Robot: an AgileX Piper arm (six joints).
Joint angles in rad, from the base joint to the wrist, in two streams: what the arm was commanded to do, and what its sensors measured. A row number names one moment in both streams.
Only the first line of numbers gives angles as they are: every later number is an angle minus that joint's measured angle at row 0.
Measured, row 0:
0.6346, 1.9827, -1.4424, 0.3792, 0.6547, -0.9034
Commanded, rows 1 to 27:
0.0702, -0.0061, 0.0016, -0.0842, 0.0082, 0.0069
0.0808, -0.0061, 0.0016, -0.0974, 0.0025, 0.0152
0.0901, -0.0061, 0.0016, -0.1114, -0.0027, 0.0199
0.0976, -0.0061, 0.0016, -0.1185, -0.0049, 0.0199
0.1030, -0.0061, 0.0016, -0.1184, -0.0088, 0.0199
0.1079, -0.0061, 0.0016, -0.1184, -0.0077, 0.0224
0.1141, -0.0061, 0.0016, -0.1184, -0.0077, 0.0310
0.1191, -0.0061, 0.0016, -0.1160, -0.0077, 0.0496
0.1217, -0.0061, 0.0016, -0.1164, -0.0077, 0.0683
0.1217, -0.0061, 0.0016, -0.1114, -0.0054, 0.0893
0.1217, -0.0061, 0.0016, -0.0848, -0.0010, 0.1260
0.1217, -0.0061, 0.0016, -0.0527, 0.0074, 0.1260
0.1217, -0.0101, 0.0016, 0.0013, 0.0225, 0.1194
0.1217, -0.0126, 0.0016, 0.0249, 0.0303, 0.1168
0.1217, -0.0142, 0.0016, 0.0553, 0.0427, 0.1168
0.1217, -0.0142, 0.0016, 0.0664, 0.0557, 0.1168
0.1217, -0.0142, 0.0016, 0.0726, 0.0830, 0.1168
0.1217, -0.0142, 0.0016, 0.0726, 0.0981, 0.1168
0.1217, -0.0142, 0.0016, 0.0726, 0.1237, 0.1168
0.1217, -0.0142, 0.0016, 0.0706, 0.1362, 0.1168
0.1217, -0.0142, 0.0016, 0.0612, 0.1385, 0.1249
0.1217, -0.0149, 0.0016, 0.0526, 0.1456, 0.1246
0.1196, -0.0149, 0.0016, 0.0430, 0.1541, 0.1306
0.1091, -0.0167, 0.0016, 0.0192, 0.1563, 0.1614
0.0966, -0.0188, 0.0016, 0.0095, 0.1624, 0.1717
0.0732, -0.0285, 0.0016, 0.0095, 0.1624, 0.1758
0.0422, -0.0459, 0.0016, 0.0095, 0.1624, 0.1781
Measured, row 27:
0.0605, -0.0082, -0.0023, 0.0356, 0.0377, 0.2408
